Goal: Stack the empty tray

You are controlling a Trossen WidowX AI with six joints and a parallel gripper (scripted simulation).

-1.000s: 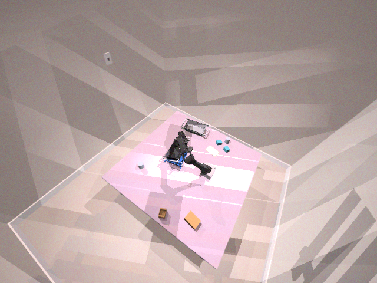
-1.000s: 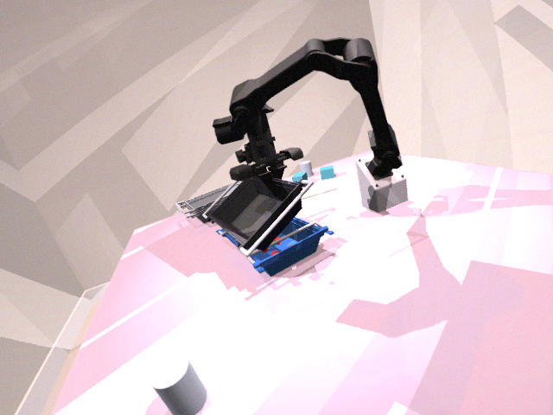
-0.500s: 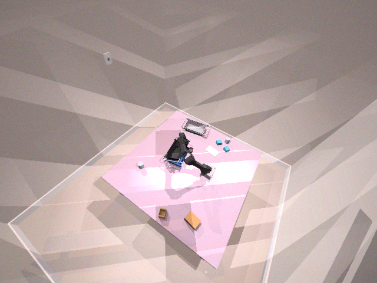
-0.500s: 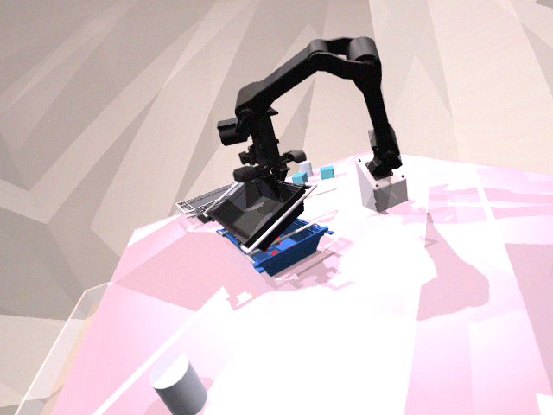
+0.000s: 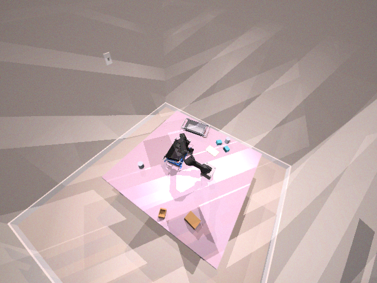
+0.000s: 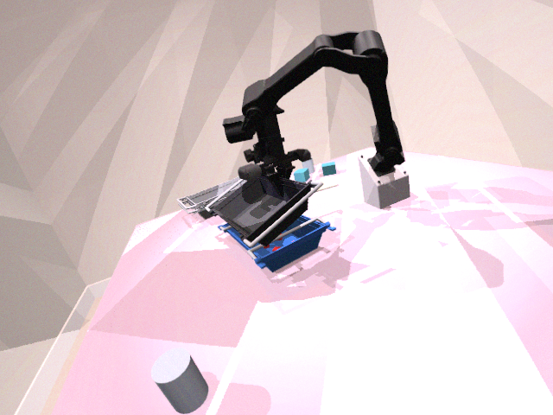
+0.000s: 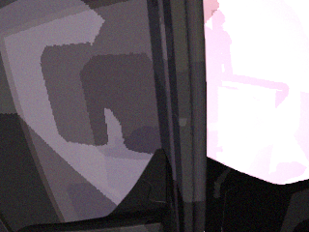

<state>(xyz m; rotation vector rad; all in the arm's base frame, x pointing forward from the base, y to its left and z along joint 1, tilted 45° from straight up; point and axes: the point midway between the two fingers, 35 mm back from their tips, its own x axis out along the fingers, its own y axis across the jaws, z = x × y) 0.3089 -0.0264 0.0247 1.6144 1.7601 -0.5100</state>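
Right now my gripper tip is 8 cm short of the black tray, 2 cm to the right of it and 1 cm below it. The rest, counted from my gripper tip: flat card (31 cm to the right, 21 cm behind, 12 cm below).
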